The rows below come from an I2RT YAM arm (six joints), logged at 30 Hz.
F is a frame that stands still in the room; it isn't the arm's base.
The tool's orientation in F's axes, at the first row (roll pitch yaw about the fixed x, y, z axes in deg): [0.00, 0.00, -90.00]
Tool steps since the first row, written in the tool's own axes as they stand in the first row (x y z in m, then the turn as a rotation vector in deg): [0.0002, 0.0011, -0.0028, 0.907, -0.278, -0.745]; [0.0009, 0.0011, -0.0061, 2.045, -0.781, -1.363]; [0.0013, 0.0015, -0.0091, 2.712, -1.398, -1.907]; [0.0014, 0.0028, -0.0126, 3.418, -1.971, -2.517]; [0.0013, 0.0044, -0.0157, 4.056, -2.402, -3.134]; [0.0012, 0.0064, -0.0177, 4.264, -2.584, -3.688]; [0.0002, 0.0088, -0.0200, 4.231, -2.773, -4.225]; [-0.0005, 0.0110, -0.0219, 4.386, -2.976, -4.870]
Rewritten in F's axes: [0.0011, -0.0002, -0.0028, -0.278, -0.907, -0.745]; [0.0011, -0.0009, -0.0061, -0.781, -2.045, -1.363]; [0.0015, -0.0013, -0.0091, -1.398, -2.712, -1.907]; [0.0028, -0.0014, -0.0126, -1.971, -3.418, -2.517]; [0.0044, -0.0013, -0.0157, -2.402, -4.056, -3.134]; [0.0064, -0.0012, -0.0177, -2.584, -4.264, -3.688]; [0.0088, -0.0002, -0.0200, -2.773, -4.231, -4.225]; [0.0110, 0.0005, -0.0219, -2.976, -4.386, -4.870]
